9 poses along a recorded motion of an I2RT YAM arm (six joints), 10 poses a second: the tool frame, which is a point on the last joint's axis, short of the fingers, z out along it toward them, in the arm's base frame.
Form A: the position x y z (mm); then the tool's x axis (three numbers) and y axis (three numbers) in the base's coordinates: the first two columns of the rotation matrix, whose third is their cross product.
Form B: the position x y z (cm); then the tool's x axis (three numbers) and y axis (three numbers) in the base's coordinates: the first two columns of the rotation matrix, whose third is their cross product. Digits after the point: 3 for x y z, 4 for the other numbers.
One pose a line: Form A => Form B
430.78 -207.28 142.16 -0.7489 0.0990 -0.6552 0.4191 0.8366 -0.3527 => 43.078 -20.728 14.216 -0.7489 0.0990 -0.6552 0.4191 0.8366 -0.3527
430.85 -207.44 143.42 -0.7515 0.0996 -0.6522 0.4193 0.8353 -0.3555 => 43.085 -20.744 14.342 -0.7515 0.0996 -0.6522 0.4193 0.8353 -0.3555
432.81 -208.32 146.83 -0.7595 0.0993 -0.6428 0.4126 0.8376 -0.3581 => 43.281 -20.832 14.683 -0.7595 0.0993 -0.6428 0.4126 0.8376 -0.3581
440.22 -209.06 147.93 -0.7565 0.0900 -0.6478 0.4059 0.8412 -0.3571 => 44.022 -20.906 14.793 -0.7565 0.0900 -0.6478 0.4059 0.8412 -0.3571
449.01 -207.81 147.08 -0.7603 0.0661 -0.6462 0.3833 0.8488 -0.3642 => 44.901 -20.781 14.708 -0.7603 0.0661 -0.6462 0.3833 0.8488 -0.3642
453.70 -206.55 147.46 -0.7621 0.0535 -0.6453 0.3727 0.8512 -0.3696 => 45.370 -20.655 14.746 -0.7621 0.0535 -0.6453 0.3727 0.8512 -0.3696
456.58 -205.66 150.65 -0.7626 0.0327 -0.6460 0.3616 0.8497 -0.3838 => 45.658 -20.566 15.065 -0.7626 0.0327 -0.6460 0.3616 0.8497 -0.3838
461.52 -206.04 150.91 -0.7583 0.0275 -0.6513 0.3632 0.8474 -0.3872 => 46.152 -20.604 15.091 -0.7583 0.0275 -0.6513 0.3632 0.8474 -0.3872
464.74 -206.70 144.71 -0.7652 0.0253 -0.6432 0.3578 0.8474 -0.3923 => 46.474 -20.670 14.471 -0.7652 0.0253 -0.6432 0.3578 0.8474 -0.3923
